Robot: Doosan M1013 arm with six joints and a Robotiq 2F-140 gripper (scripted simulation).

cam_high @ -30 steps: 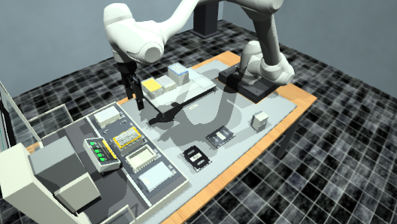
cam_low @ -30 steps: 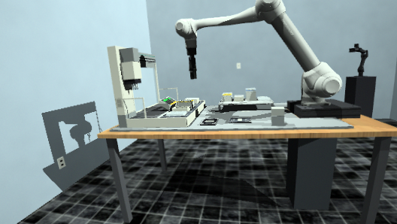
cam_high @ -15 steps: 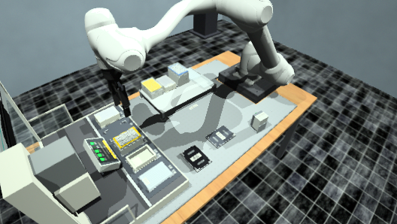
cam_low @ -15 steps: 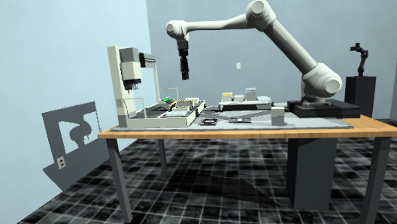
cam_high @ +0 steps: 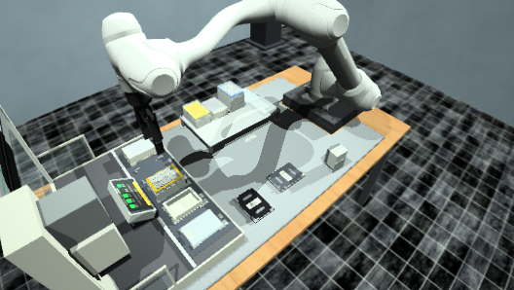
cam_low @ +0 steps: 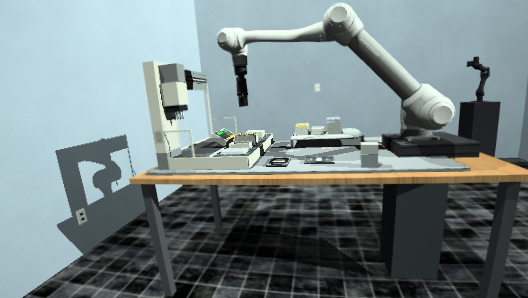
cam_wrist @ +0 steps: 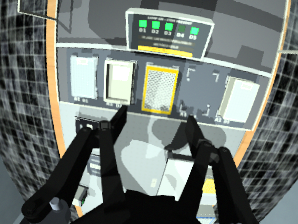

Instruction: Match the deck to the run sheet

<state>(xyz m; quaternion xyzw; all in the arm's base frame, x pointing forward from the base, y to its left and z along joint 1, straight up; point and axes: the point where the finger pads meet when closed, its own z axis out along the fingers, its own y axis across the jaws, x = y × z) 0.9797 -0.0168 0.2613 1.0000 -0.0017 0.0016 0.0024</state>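
Right now the yellow-rimmed tip rack is 22 cm below my hand, 1 cm to the right of it and 1 cm behind it. The rest, counted from my hand: one-well reservoir: 25 cm below, 12 cm to the left; handler's head: 29 cm to the left, 28 cm ahead, 7 cm above; white deep-well block: 25 cm to the right, 23 cm below.
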